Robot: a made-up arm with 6 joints. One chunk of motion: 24 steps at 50 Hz.
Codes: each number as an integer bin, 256 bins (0 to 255) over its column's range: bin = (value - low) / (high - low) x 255, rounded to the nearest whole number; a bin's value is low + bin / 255 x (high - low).
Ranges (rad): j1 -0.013..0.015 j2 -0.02..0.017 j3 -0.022..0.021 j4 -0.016..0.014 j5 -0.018..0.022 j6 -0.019..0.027
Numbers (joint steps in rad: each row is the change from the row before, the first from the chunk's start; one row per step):
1: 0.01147 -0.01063 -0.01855 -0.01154 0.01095 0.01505
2: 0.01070 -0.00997 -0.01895 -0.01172 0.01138 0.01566
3: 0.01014 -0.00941 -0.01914 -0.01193 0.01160 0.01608
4: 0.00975 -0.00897 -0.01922 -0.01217 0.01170 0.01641
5: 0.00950 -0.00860 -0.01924 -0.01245 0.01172 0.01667
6: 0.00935 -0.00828 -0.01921 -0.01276 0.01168 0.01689
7: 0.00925 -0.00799 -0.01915 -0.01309 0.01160 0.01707
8: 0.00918 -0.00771 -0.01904 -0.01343 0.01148 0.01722
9: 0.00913 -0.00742 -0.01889 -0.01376 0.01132 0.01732
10: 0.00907 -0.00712 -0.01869 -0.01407 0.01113 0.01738
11: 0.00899 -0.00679 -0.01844 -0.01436 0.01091 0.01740
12: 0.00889 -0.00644 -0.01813 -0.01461 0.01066 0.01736
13: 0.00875 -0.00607 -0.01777 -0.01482 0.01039 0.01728
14: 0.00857 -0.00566 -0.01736 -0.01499 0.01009 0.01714
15: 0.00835 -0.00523 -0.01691 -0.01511 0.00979 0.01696
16: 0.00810 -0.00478 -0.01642 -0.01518 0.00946 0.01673
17: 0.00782 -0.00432 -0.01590 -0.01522 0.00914 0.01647
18: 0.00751 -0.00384 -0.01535 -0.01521 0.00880 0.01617
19: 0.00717 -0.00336 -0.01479 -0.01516 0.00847 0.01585
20: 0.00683 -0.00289 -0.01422 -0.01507 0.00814 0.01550
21: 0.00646 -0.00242 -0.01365 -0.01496 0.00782 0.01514
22: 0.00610 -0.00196 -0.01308 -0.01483 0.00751 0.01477
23: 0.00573 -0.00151 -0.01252 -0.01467 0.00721 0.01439
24: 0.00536 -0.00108 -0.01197 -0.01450 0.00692 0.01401
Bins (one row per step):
1: 223 65 20 38 185 189
2: 216 69 18 36 187 192
3: 211 73 17 35 189 194
4: 207 76 16 33 189 196
5: 205 79 16 30 189 198
6: 204 81 17 28 189 199
7: 203 83 17 25 189 200
8: 202 85 18 22 188 201
9: 202 87 18 19 187 201
10: 201 89 20 16 186 202
11: 200 91 21 14 184 202
12: 199 93 23 12 183 202
13: 198 96 25 10 181 201
14: 196 99 28 9 179 200
15: 194 102 30 8 177 199
16: 192 105 33 7 175 198
17: 190 108 36 7 173 197
18: 187 111 39 7 171 195
19: 184 115 43 7 169 193
20: 181 118 46 8 167 191
21: 177 121 50 9 165 189
22: 174 124 53 10 163 187
23: 171 127 56 11 161 185
24: 167 130 59 13 159 183

